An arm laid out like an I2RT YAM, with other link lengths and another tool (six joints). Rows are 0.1 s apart.
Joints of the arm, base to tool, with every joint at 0 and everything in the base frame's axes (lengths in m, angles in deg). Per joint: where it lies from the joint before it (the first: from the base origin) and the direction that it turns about. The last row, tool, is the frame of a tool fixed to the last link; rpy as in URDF.
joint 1: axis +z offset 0 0 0.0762
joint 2: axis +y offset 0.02 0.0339 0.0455
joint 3: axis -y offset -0.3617 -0.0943 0
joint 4: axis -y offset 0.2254 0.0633 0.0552
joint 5: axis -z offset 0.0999 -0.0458 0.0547
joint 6: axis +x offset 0.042 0 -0.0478
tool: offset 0.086 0.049 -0.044 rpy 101.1 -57.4 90
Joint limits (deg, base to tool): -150..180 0..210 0..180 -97..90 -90..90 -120..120
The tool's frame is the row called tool.
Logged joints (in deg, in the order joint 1, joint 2, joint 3, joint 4, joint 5, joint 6), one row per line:
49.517, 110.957, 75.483, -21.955, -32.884, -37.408
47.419, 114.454, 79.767, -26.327, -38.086, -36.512
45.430, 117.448, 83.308, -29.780, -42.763, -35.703
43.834, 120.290, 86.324, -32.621, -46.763, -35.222
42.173, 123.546, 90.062, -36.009, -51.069, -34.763
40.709, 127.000, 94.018, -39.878, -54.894, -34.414
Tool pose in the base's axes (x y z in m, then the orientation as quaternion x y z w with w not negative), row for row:
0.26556, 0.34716, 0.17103, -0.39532, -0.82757, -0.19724, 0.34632
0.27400, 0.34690, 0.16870, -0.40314, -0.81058, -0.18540, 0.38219
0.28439, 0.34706, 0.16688, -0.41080, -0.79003, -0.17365, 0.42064
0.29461, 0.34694, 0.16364, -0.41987, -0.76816, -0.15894, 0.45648
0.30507, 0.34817, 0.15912, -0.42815, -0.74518, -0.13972, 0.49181
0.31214, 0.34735, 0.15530, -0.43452, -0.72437, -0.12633, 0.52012
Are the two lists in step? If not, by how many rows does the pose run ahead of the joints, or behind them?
The pose runs 2 rows ahead of the joints: the pose in row i belongs to the joints in row i + 2.
